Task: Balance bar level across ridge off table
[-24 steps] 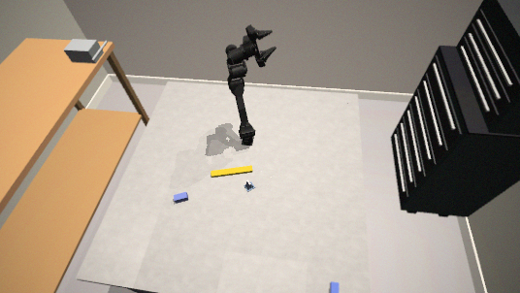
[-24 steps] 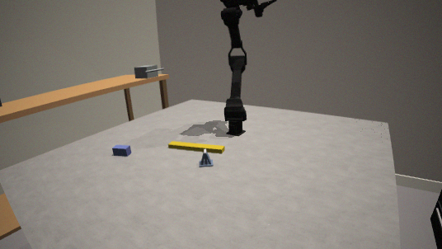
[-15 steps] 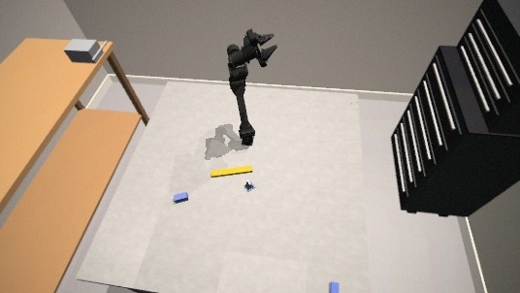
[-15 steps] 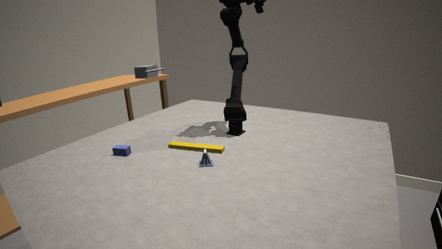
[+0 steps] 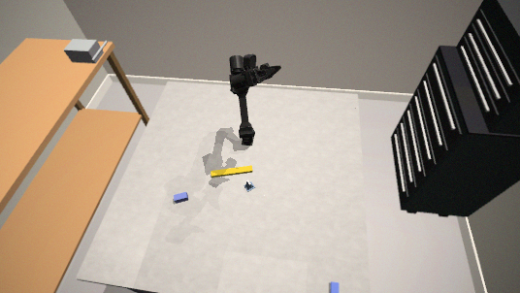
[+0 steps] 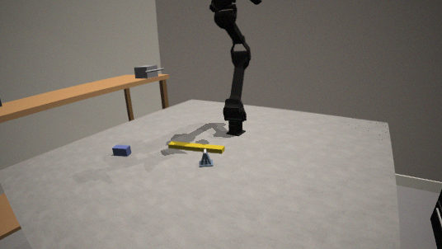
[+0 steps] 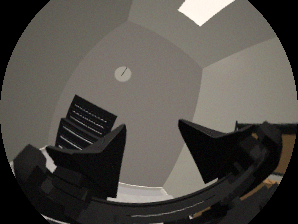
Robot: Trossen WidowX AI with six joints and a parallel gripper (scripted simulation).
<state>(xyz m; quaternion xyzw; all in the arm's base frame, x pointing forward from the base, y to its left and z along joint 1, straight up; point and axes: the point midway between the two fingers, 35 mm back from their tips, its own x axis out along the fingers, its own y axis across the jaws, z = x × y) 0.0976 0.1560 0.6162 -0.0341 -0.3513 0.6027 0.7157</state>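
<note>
The yellow bar is 620 mm below my gripper tip, 240 mm to the right of it and 120 mm ahead of it.
</note>
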